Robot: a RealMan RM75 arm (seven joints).
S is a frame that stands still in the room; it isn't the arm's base.
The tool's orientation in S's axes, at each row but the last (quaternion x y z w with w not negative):
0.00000, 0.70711, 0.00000, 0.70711
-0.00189, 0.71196, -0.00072, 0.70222
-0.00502, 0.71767, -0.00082, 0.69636
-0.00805, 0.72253, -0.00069, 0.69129
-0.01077, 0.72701, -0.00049, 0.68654
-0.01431, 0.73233, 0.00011, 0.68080
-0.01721, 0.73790, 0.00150, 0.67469
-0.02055, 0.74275, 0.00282, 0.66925
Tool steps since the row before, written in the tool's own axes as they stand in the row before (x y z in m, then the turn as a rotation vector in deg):
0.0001, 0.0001, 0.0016, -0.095, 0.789, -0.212
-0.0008, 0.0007, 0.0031, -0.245, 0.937, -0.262
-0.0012, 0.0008, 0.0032, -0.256, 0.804, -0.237
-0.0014, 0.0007, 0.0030, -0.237, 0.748, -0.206
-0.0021, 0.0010, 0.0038, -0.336, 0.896, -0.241
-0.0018, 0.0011, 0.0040, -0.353, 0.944, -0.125
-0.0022, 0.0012, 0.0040, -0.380, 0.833, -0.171
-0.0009, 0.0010, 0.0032, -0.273, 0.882, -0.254
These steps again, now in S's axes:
0.0016, 0.0001, -0.0001, -0.212, 0.789, 0.095
0.0031, 0.0007, 0.0008, -0.260, 0.937, 0.245
0.0032, 0.0008, 0.0011, -0.234, 0.805, 0.256
0.0031, 0.0007, 0.0013, -0.203, 0.749, 0.237
0.0039, 0.0011, 0.0019, -0.235, 0.898, 0.335
0.0041, 0.0012, 0.0015, -0.119, 0.949, 0.343
0.0041, 0.0014, 0.0018, -0.159, 0.837, 0.376
0.0032, 0.0011, 0.0005, -0.255, 0.880, 0.277

